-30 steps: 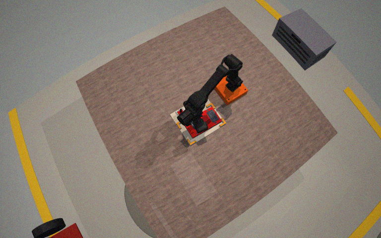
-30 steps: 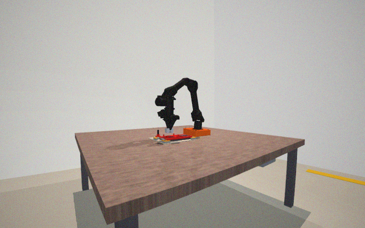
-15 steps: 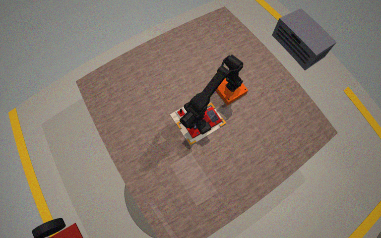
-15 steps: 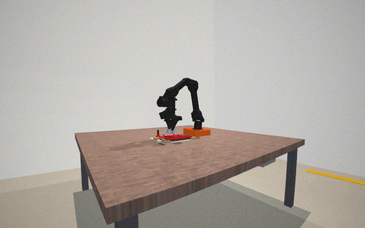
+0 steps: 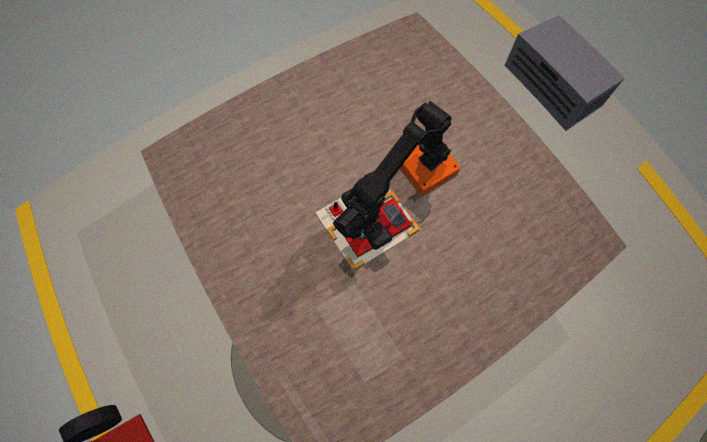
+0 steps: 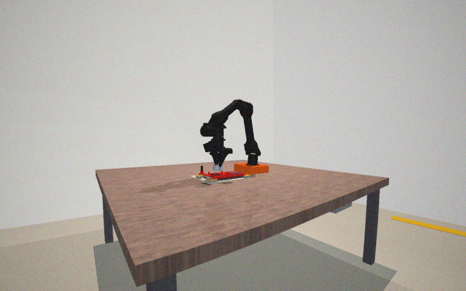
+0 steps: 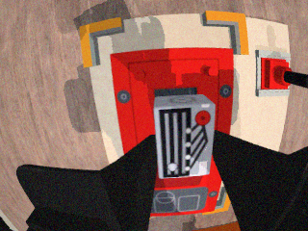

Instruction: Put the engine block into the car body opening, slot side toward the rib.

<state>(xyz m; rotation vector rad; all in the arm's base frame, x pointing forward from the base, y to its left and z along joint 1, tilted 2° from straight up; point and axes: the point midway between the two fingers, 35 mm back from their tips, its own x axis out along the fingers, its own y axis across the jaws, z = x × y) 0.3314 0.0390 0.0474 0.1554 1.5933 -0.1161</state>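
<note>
Now: gripper tip 10 mm above the grey engine block.
</note>
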